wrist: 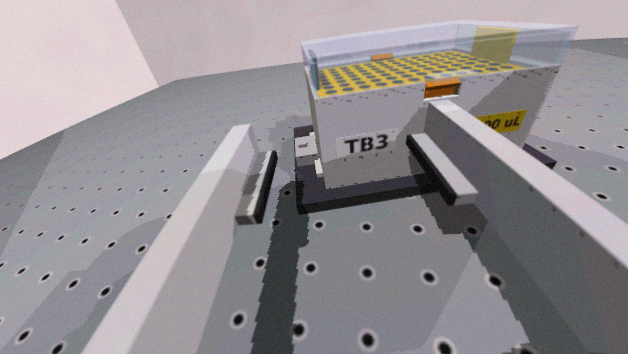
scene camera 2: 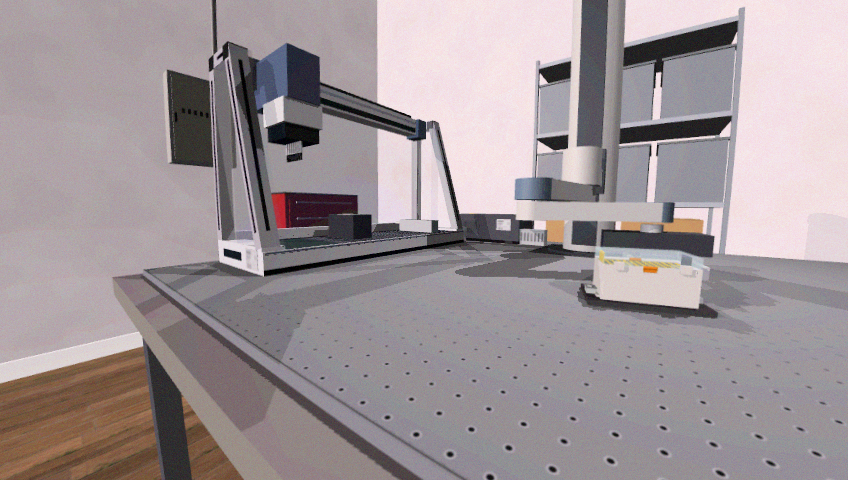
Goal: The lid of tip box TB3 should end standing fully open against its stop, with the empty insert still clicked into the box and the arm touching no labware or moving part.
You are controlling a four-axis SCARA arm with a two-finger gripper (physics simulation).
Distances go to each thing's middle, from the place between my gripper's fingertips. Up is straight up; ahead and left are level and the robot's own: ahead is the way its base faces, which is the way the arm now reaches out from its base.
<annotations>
I see my gripper 5 cm short of the tip box TB3 (scene camera 2: 668, 291) and 4 cm to the left of it. From my hand the other things lie so: clear lid (scene camera 2: 631, 257) (5 cm ahead, 4 cm to the right, 3 cm above).
</annotations>
